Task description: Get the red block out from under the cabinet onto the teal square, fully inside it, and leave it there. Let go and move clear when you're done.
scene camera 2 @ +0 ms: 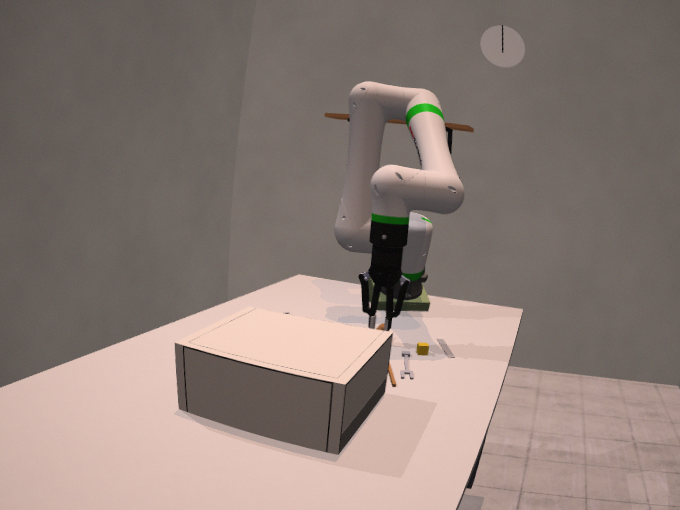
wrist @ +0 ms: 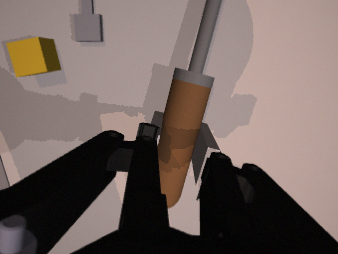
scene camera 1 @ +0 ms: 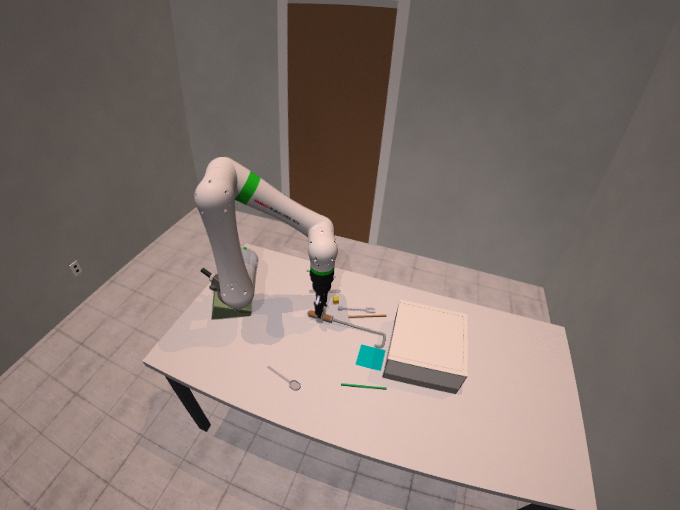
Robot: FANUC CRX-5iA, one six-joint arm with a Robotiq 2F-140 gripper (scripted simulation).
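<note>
Visible: my gripper [scene camera 2: 378, 340], with the wrist view showing the gripper [wrist: 177, 131] too. A yellow cube [wrist: 35, 55] is visible as well.
</note>
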